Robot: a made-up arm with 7 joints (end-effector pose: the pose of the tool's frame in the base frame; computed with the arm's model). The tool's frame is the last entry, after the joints.
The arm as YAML. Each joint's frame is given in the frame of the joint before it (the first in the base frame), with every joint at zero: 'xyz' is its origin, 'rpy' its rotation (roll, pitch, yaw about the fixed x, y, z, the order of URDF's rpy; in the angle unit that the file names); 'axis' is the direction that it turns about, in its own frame. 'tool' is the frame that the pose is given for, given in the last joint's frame.
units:
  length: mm
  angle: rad
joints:
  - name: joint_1
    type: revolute
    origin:
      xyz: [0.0, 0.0, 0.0]
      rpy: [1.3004, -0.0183, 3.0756]
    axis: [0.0, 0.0, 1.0]
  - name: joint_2
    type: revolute
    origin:
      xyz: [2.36, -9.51, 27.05]
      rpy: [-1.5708, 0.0, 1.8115]
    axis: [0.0, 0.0, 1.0]
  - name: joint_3
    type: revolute
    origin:
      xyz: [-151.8, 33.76, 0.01]
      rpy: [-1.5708, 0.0, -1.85]
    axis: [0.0, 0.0, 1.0]
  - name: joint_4
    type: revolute
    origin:
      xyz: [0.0, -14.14, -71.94]
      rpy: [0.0, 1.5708, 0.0]
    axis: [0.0, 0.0, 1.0]
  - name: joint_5
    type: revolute
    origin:
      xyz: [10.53, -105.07, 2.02]
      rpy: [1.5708, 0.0, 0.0]
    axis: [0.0, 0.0, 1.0]
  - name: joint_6
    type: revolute
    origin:
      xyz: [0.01, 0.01, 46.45]
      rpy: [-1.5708, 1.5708, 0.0]
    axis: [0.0, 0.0, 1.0]
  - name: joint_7
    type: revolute
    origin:
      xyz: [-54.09, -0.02, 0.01]
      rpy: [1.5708, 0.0, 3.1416]
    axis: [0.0, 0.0, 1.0]
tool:
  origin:
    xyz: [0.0, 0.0, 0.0]
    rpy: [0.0, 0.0, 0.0]
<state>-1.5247 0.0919 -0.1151 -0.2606 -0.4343 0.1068 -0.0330</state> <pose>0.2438 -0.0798 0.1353 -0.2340 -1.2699 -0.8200</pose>
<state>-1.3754 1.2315 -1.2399 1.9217 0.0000 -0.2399 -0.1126</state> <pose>0.2050 0.4037 0.0083 1.5098 1.0095 0.6761</pose>
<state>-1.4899 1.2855 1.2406 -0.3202 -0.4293 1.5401 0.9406</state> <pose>0.0376 0.2841 0.1579 -0.7905 -0.6174 1.4872</pose>
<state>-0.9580 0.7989 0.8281 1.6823 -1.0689 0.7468 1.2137</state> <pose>0.2667 0.2545 -0.2334 -1.0491 1.6446 1.3583</pose>
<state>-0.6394 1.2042 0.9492 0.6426 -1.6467 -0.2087 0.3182</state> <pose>0.1487 0.3994 0.0501 -1.1085 -1.1359 0.8197</pose>
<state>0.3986 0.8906 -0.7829 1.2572 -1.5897 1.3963 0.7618</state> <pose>-0.1997 0.2779 -0.2252 -0.3103 -2.6369 -1.0395</pose>
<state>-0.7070 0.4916 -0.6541 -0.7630 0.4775 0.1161 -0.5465</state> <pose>0.1782 -0.0404 -0.0605 1.0458 -0.9130 -1.0803</pose>
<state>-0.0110 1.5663 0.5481 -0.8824 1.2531 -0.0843 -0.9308</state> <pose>0.1472 0.1030 0.0507 3.0033 0.0181 0.0097</pose>
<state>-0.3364 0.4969 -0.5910 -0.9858 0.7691 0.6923 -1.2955</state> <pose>0.1479 0.0089 -0.0920 1.0955 0.1214 -1.3267</pose>
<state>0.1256 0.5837 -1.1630 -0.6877 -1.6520 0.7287 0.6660</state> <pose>-0.0317 -0.0406 -0.1825 -0.6160 1.7285 -1.0278</pose>
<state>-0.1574 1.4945 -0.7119 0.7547 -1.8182 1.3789 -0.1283</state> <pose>0.0697 0.3514 -0.1514 -0.6579 1.9559 0.6043</pose>
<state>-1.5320 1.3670 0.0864 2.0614 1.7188 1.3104 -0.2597</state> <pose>0.1331 0.3889 -0.0002 0.8982 2.2914 1.4574</pose>
